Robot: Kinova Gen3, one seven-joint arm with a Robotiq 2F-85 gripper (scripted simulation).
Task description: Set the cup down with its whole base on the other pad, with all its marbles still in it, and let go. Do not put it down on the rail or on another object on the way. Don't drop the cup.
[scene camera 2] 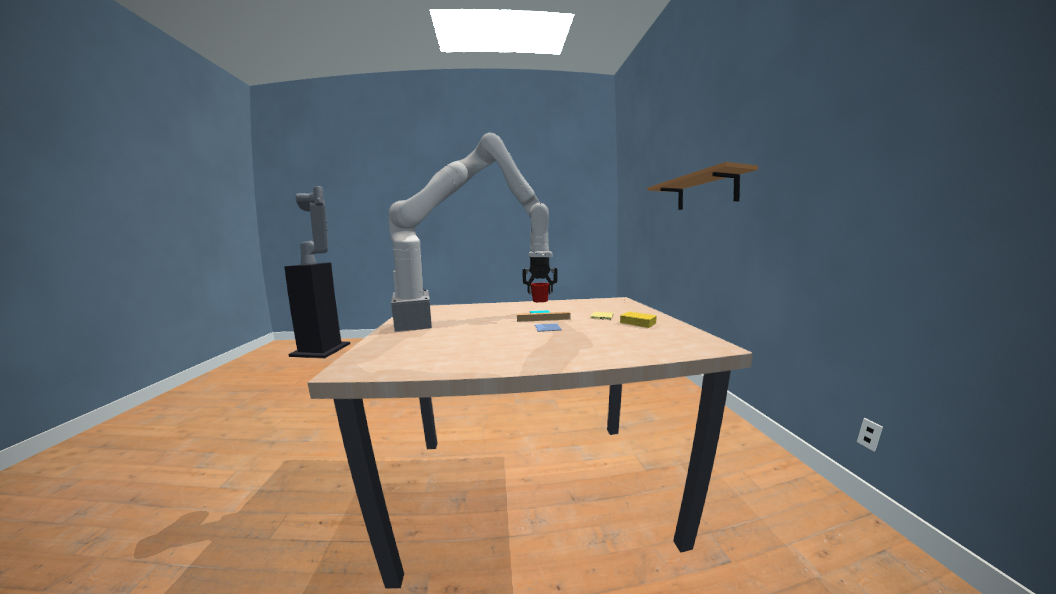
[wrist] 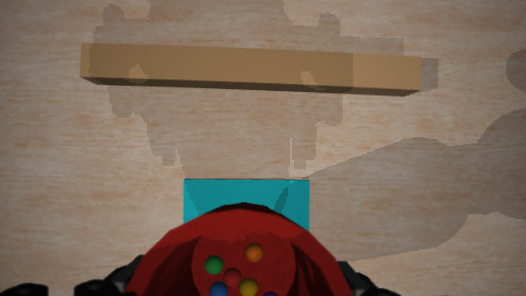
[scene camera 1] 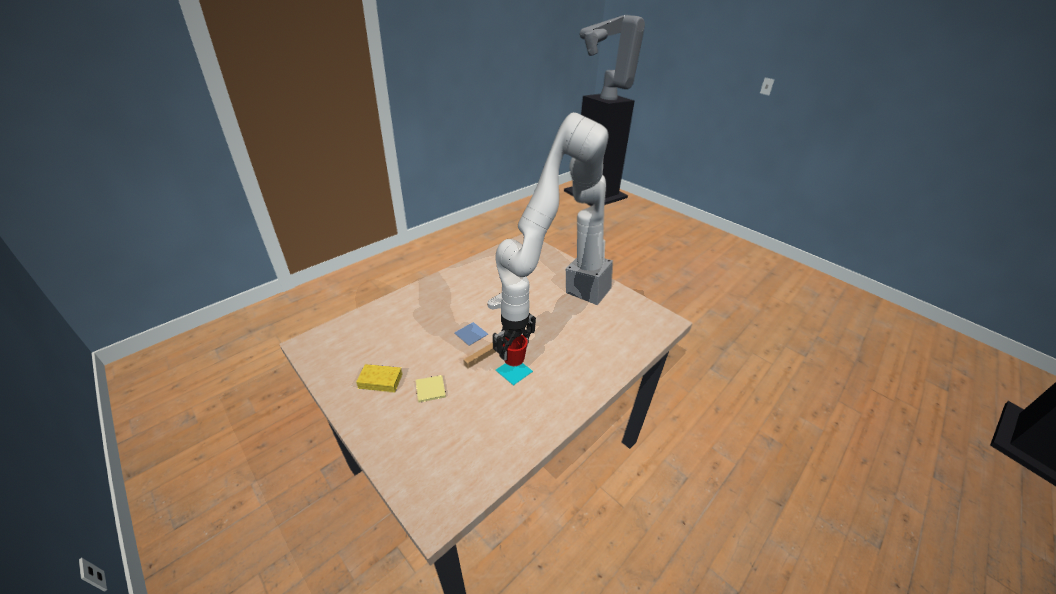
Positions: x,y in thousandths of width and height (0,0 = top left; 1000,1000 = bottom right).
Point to a red cup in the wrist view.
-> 343,863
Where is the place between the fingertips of my gripper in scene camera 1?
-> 487,593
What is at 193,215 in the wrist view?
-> A wooden rail.
